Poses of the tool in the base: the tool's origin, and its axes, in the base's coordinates. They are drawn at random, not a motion.
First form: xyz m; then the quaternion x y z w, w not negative.
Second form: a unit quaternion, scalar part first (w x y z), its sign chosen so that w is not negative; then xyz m. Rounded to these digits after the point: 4 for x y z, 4 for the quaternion.
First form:
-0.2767, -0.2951, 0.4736, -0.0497, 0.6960, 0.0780, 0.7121
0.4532, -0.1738, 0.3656, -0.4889, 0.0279, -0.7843, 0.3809
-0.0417, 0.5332, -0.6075, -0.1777, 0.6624, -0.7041, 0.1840
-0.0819, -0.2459, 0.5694, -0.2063, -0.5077, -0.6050, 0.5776
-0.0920, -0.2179, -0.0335, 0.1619, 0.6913, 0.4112, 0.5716
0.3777, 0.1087, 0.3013, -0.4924, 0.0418, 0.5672, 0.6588
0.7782, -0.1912, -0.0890, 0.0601, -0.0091, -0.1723, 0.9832
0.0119, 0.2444, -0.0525, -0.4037, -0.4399, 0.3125, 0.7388
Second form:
0.7121, -0.0497, 0.6960, 0.0780, -0.2767, -0.2951, 0.4736
0.3809, -0.4889, 0.0279, -0.7843, 0.4532, -0.1738, 0.3656
0.1840, -0.1777, 0.6624, -0.7041, -0.0417, 0.5332, -0.6075
0.5776, -0.2063, -0.5077, -0.6050, -0.0819, -0.2459, 0.5694
0.5716, 0.1619, 0.6913, 0.4112, -0.0920, -0.2179, -0.0335
0.6588, -0.4924, 0.0418, 0.5672, 0.3777, 0.1087, 0.3013
0.9832, 0.0601, -0.0091, -0.1723, 0.7782, -0.1912, -0.0890
0.7388, -0.4037, -0.4399, 0.3125, 0.0119, 0.2444, -0.0525

